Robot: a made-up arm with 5 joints. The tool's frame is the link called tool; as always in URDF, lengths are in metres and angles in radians. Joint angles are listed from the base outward.
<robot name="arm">
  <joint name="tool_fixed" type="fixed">
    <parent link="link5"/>
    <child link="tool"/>
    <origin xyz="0.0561 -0.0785 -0.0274" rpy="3.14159 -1.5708 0"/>
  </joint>
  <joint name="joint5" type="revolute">
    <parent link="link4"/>
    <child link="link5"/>
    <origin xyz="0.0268 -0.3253 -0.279"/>
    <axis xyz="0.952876 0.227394 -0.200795"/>
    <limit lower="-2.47" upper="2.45"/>
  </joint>
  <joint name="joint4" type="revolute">
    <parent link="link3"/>
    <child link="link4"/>
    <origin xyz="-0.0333 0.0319 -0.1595"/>
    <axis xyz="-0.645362 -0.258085 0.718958"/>
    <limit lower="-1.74" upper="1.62"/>
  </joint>
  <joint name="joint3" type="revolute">
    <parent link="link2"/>
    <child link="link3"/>
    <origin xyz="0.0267 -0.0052 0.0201"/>
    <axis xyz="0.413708 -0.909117 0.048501"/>
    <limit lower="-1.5" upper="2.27"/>
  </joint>
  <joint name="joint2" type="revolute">
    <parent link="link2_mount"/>
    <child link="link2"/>
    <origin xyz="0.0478 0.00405 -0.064"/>
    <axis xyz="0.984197 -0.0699 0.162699"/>
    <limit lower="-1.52" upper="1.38"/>
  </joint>
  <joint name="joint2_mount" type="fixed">
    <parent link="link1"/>
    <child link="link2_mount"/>
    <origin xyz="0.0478 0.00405 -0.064"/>
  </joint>
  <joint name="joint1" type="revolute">
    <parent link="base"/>
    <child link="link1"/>
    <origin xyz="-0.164 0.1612 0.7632"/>
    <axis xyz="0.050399 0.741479 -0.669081"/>
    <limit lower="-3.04" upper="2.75"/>
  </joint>
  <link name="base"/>
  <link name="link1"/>
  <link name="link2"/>
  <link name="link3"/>
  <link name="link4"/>
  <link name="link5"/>
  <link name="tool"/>
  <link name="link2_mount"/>
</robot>
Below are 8 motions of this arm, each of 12 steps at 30 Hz.
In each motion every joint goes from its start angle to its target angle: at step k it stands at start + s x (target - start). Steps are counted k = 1, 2, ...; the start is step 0. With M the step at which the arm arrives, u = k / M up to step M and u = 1 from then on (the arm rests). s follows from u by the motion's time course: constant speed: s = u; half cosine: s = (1 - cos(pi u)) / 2; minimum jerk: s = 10 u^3 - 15 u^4 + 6 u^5.
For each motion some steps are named. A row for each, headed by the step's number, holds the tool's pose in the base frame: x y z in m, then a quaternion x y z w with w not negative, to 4 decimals.
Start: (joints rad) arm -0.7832 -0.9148 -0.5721 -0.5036 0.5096
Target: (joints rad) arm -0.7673 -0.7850 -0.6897 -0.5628 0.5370
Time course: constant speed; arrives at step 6
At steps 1, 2, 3, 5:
1: -0.1760 -0.3732 0.5601 0.5316 -0.1725 0.7902 0.2515
2: -0.1839 -0.3699 0.5510 0.5385 -0.1822 0.7839 0.2496
3: -0.1920 -0.3664 0.5423 0.5454 -0.1919 0.7774 0.2477
5: -0.2086 -0.3589 0.5261 0.5588 -0.2106 0.7640 0.2445

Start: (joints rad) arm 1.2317 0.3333 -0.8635 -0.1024 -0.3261
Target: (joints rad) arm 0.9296 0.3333 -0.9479 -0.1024 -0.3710
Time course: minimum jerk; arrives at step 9
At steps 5, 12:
5: -0.7521 0.0425 0.6198 0.9904 -0.1221 0.0057 0.0652
12: -0.7235 -0.0112 0.5847 0.9951 -0.0703 0.0394 0.0566

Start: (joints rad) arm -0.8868 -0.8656 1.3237 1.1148 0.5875
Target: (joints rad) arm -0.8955 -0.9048 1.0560 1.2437 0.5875
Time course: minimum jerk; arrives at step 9
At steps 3, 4, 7, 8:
3: 0.0387 0.3591 1.2261 0.2152 -0.5972 -0.7714 0.0433
4: 0.0419 0.3650 1.2223 0.1986 -0.6098 -0.7670 0.0217
7: 0.0535 0.3828 1.2104 -0.1508 0.6436 0.7494 0.0377
8: 0.0552 0.3850 1.2089 -0.1448 0.6477 0.7467 0.0449

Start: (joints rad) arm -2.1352 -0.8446 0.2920 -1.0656 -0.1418
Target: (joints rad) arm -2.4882 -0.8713 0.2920 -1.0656 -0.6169
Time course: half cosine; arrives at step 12
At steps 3, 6, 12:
3: 0.4403 0.4469 1.0220 0.0866 -0.1037 -0.9105 0.3908
6: 0.3785 0.4802 1.0784 0.1675 -0.1147 -0.9153 0.3479
12: 0.2773 0.5194 1.1430 0.2813 -0.1108 -0.9095 0.2851

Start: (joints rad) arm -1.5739 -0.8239 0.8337 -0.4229 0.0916
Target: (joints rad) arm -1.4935 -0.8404 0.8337 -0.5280 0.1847
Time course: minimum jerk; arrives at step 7
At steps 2, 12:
2: 0.4706 0.3878 1.1029 0.1023 -0.2526 -0.8802 0.3886
12: 0.5215 0.3687 1.0370 0.0299 -0.2196 -0.8769 0.4265

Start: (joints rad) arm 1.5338 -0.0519 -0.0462 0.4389 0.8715
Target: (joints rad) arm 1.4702 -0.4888 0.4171 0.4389 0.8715
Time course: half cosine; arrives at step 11
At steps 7, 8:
7: -0.6942 -0.1606 0.4743 0.8449 -0.4354 0.2370 0.2009
8: -0.6736 -0.1883 0.4732 0.8514 -0.4117 0.2552 0.2012

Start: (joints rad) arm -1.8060 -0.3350 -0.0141 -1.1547 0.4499
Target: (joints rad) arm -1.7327 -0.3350 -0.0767 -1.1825 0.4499
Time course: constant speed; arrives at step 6
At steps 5, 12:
5: 0.4803 0.3356 0.4555 -0.3985 0.1303 -0.7223 0.5499
12: 0.4768 0.3252 0.4461 -0.4030 0.1385 -0.7237 0.5429

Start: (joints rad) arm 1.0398 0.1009 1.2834 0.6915 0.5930
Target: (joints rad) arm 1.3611 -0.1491 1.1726 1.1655 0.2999
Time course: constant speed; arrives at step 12
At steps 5, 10, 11, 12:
5: -0.1156 -0.3616 0.4403 0.5670 -0.0424 0.8050 0.1690
10: -0.1205 -0.3511 0.5249 0.6473 0.1202 0.7177 0.2268
11: -0.1166 -0.3460 0.5382 0.6603 0.1530 0.6974 0.2328
12: -0.1113 -0.3401 0.5500 0.6722 0.1857 0.6764 0.2368

